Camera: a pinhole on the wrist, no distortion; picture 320 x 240 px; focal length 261.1 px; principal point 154.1 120.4 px. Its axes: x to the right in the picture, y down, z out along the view. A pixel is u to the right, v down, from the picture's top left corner.
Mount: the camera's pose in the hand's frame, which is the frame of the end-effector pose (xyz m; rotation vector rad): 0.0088 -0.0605 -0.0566 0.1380 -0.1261 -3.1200
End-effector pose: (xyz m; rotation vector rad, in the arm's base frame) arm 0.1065 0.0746 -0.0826 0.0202 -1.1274 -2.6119
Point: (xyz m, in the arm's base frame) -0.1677 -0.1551 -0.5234
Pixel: behind the camera
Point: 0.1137 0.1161 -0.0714
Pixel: 199 24
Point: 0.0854 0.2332 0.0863
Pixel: 143 77
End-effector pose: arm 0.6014 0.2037 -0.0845 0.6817 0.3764 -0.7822
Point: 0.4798 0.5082 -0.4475
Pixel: behind the camera
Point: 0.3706 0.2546 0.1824
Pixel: outside the picture
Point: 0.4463 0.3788 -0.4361
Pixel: behind the camera
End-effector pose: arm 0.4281 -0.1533 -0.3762 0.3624 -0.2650 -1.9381
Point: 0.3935 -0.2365 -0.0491
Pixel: 103 20
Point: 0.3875 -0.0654 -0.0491
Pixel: 208 69
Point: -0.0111 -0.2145 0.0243
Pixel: 60 214
